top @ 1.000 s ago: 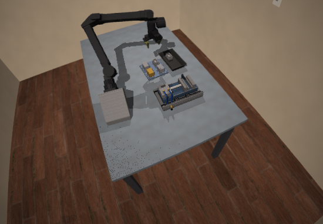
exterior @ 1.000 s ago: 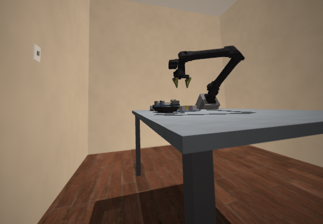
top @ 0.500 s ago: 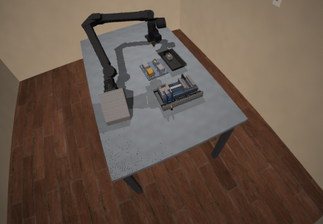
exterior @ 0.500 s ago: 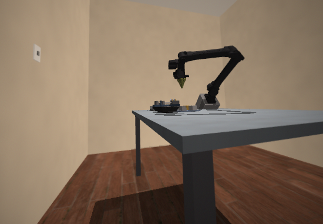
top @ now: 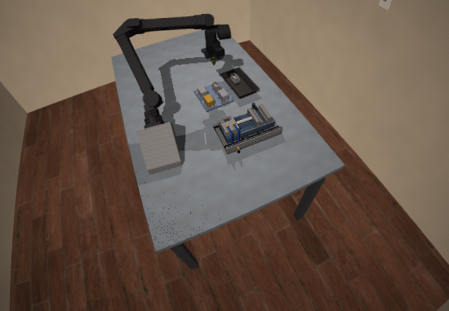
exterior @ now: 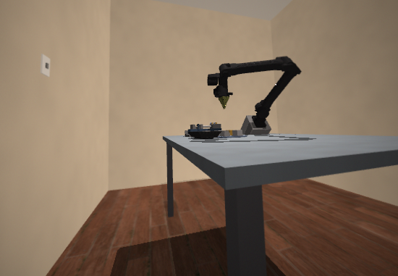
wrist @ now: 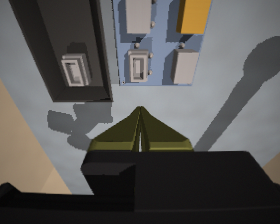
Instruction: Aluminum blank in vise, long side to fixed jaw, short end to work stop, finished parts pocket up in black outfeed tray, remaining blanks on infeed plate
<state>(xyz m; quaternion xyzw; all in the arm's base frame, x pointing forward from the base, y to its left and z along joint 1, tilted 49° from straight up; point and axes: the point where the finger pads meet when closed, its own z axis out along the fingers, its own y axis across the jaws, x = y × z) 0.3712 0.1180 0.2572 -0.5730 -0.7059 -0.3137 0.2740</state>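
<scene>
Now: the yellow brass blank 16 cm below my hand, 11 cm to the right of it and 7 cm behind it. Round my hand: blue vise base 35 cm to the right, 15 cm below, 7 cm ahead.
</scene>
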